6 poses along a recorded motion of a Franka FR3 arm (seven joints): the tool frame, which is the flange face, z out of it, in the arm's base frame.
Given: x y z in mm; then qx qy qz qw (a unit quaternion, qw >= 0).
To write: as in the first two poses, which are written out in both.
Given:
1: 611, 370, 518, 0.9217, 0.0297, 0.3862, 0.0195
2: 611, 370, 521, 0.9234, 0.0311, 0.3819, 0.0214
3: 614, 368, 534, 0.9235, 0.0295, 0.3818, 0.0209
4: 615, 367, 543, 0.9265, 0.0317, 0.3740, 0.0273
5: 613, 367, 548, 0.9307, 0.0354, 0.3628, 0.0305
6: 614, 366, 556, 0.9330, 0.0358, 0.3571, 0.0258
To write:
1: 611, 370, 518, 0.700, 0.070, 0.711, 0.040, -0.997, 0.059
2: 611, 370, 521, 0.706, 0.074, 0.704, 0.041, -0.997, 0.063
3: 614, 368, 534, 0.707, 0.070, 0.704, 0.039, -0.997, 0.061
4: 615, 367, 543, 0.718, 0.079, 0.691, 0.038, -0.996, 0.074
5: 613, 367, 548, 0.734, 0.088, 0.673, 0.044, -0.996, 0.082
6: 614, 366, 556, 0.742, 0.085, 0.665, 0.048, -0.996, 0.074
